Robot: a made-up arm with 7 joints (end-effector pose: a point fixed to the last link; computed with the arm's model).
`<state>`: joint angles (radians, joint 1 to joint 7).
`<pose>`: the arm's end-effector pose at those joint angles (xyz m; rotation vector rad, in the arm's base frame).
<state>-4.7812 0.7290 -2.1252 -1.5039 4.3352 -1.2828 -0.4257</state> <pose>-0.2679 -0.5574 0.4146 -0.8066 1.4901 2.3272</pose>
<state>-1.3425 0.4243 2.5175 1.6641 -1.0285 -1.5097 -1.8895</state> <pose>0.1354 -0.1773 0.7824 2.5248 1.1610 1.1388</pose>
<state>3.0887 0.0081 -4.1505 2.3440 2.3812 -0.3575 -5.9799</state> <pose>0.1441 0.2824 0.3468 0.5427 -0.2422 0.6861</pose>
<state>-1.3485 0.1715 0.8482 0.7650 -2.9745 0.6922 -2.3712</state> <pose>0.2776 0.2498 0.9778 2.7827 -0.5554 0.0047</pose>
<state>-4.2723 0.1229 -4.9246 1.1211 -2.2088 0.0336 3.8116</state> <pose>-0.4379 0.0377 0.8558 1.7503 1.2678 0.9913</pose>
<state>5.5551 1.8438 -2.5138 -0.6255 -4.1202 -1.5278 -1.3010</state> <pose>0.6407 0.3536 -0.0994 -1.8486 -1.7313 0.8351</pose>
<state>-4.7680 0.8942 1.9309 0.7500 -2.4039 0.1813 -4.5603</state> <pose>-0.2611 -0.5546 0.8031 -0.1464 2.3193 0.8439</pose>
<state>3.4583 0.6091 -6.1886 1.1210 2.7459 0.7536 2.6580</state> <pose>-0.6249 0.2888 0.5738 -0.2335 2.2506 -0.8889</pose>
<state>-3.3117 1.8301 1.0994 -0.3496 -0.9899 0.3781 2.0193</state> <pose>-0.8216 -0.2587 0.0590 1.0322 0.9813 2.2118</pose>
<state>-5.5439 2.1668 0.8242 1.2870 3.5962 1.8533 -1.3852</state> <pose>0.1139 -0.4241 -0.3037 0.5897 -1.0514 -0.7934</pose>
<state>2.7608 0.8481 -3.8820 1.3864 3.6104 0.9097 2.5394</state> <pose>-0.3302 0.1867 0.8261 1.8623 1.3300 0.5353</pose>
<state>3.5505 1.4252 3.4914 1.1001 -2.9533 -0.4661 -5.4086</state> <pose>-0.5663 0.0843 0.6939 -1.9164 -2.0866 -0.5339</pose>
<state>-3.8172 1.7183 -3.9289 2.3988 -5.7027 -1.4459 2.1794</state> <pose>-0.3335 0.0518 0.3954 -1.3271 1.3981 -1.7016</pose>
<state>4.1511 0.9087 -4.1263 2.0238 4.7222 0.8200 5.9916</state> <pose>0.2525 0.2663 0.5261 -0.9513 -1.0917 2.0638</pose>
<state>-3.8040 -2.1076 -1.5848 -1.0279 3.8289 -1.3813 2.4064</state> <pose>0.3023 0.6367 -0.0703 1.7530 -0.6528 -1.1494</pose>
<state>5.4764 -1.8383 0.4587 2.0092 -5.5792 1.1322 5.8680</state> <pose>-0.0429 -0.3605 0.4466 -1.8756 -0.8662 1.9302</pose>
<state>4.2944 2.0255 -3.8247 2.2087 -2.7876 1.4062 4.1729</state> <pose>0.0791 0.4261 0.3516 0.6514 -1.5984 1.2782</pose>
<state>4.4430 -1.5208 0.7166 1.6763 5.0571 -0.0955 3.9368</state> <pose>0.4127 -0.2808 0.5742 2.2124 -1.0265 -0.6940</pose>
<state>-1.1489 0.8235 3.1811 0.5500 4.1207 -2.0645 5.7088</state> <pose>0.0972 0.3761 0.8665 1.3459 0.8056 2.1514</pose>
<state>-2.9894 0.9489 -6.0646 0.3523 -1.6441 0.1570 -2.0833</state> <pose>-0.7765 0.1671 0.6112 2.2759 0.3327 1.7355</pose>
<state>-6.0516 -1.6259 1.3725 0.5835 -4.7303 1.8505 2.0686</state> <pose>-0.7672 -0.0471 0.1423 -0.3918 0.0262 2.4223</pose>
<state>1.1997 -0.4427 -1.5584 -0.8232 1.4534 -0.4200 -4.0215</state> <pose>-0.4405 0.1905 0.8917 0.1863 1.9377 -0.3514</pose>
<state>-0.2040 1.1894 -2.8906 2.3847 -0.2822 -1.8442 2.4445</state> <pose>0.0901 0.1157 0.5731 2.4605 0.9562 -1.0578</pose>
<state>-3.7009 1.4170 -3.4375 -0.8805 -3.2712 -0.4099 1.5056</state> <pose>-0.6195 -0.4965 0.0393 0.3133 1.3732 1.4842</pose>
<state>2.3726 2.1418 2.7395 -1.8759 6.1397 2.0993 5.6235</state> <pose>-0.0337 -0.2090 -0.2524 1.1919 1.0541 2.3637</pose>
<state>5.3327 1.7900 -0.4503 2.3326 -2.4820 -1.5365 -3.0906</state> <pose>0.0190 0.0882 -0.0313 -1.7356 -0.7847 -0.1063</pose>
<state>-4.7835 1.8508 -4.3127 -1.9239 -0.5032 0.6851 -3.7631</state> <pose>0.3930 -0.2438 -0.0289 -0.1368 -0.8099 0.2788</pose>
